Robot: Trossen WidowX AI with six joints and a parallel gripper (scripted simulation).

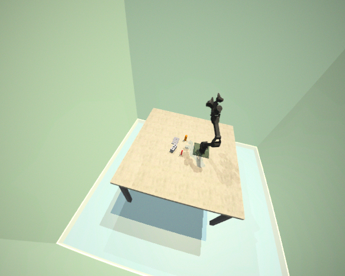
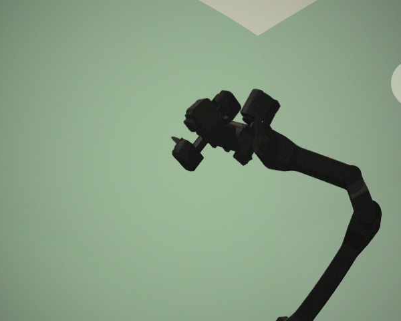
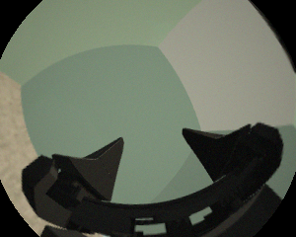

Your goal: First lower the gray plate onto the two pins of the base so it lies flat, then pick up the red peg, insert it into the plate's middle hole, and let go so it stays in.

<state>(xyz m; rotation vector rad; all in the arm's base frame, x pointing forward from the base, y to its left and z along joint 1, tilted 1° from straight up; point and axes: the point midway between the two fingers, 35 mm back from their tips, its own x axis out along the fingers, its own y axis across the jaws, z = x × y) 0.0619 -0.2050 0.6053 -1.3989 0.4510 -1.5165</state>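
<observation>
Now: gripper tip 590 mm above the gray plate, 330 mm to the right of it and 280 mm short of it. The rest, counted from my gripper tip: red peg: 590 mm below, 370 mm to the left, 170 mm ahead; orange cylinder: 590 mm below, 180 mm ahead, 130 mm to the left.
</observation>
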